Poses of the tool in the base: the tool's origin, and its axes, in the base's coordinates. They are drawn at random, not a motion.
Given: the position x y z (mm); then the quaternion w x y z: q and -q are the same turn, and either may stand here.
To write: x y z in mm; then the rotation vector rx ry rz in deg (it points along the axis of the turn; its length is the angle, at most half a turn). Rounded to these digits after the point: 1 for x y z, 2 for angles.
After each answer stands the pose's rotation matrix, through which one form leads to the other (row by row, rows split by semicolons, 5 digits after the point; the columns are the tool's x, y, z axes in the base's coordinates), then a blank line. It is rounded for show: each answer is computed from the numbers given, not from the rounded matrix.
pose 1, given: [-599.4, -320.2, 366.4, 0.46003, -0.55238, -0.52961, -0.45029]
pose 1, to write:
[-599.4, -320.2, 366.4, -77.90, -74.69, -63.50]
0.03350 0.99939 0.01019; 0.17080 -0.01577 0.98518; 0.98474 -0.03127 -0.17122

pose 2, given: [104.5, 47.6, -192.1, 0.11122, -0.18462, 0.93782, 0.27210]
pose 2, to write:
[104.5, 47.6, -192.1, -31.07, 157.81, 45.79]
-0.90709 -0.40681 0.10814; -0.28575 0.78375 0.55143; -0.30908 0.46930 -0.82718

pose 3, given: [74.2, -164.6, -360.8, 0.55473, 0.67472, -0.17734, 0.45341]
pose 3, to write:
[74.2, -164.6, -360.8, 91.32, -24.00, 61.37]
0.52594 -0.74235 0.41510; 0.26373 -0.32165 -0.90939; 0.80860 0.58776 0.02661

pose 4, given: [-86.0, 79.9, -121.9, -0.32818, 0.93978, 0.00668, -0.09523]
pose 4, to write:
[-86.0, 79.9, -121.9, -140.96, -1.00, 14.28]
0.98177 -0.04995 -0.18337; 0.07506 -0.78451 0.61556; -0.17461 -0.61811 -0.76646

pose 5, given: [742.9, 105.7, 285.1, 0.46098, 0.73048, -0.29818, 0.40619]
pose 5, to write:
[742.9, 105.7, 285.1, 102.98, -42.03, 57.26]
0.49220 -0.81012 0.31852; -0.06114 -0.39718 -0.91570; 0.86833 0.43124 -0.24502

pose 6, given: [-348.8, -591.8, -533.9, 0.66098, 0.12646, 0.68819, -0.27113]
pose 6, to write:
[-348.8, -591.8, -533.9, 16.39, 89.19, -35.14]
-0.09423 0.53248 0.84118; -0.18437 0.82099 -0.54035; -0.97833 -0.20600 0.02081

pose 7, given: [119.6, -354.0, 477.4, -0.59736, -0.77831, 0.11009, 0.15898]
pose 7, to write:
[119.6, -354.0, 477.4, 103.49, -14.64, -21.14]
0.92521 0.01857 -0.37900; -0.36130 -0.26208 -0.89486; -0.11594 0.96487 -0.23577

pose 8, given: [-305.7, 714.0, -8.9, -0.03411, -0.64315, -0.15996, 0.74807]
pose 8, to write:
[-305.7, 714.0, -8.9, 113.32, 28.18, -131.80]
-0.17039 0.25679 -0.95133; 0.15472 -0.94650 -0.28320; -0.97315 -0.19545 0.12154

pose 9, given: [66.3, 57.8, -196.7, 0.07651, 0.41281, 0.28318, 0.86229]
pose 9, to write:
[66.3, 57.8, -196.7, 70.89, 48.63, 148.08]
-0.64747 0.10185 0.75526; 0.36575 -0.82791 0.42520; 0.66859 0.55153 0.49879

